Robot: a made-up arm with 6 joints.
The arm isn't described. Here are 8 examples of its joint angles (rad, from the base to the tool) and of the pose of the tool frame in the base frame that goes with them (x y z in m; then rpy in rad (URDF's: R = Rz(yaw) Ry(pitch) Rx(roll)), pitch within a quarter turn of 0, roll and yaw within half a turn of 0).
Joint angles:
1: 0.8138 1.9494 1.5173 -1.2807 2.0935 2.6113
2: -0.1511 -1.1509 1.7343 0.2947 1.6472 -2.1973
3: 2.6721 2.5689 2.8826 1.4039 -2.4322 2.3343
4: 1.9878 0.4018 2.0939 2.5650 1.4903 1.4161
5: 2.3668 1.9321 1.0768 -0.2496 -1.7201 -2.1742
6: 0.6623 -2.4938 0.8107 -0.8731 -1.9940 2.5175
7: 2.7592 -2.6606 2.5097 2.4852 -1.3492 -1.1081
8: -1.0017 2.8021 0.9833 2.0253 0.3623 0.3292
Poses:
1: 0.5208 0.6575 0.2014 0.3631 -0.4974 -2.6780
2: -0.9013 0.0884 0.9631 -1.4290 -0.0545 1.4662
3: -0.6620 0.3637 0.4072 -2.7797 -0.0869 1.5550
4: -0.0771 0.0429 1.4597 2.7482 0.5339 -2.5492
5: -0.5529 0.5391 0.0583 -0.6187 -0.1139 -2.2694
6: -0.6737 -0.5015 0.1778 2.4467 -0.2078 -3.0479
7: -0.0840 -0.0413 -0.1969 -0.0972 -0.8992 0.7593
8: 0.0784 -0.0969 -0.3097 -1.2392 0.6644 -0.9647
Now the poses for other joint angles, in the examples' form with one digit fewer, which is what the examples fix.
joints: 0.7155 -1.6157 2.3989 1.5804 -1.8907 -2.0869
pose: -0.574 -0.490 0.198 0.048 -0.933 -2.112
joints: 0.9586 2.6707 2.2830 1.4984 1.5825 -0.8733
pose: 0.416 0.532 0.075 0.211 0.514 1.271
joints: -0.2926 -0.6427 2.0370 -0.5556 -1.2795 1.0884
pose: -0.726 0.155 1.244 1.414 -0.777 -1.808
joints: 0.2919 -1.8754 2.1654 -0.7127 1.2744 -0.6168
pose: -0.777 -0.253 0.152 -0.863 0.806 -2.799
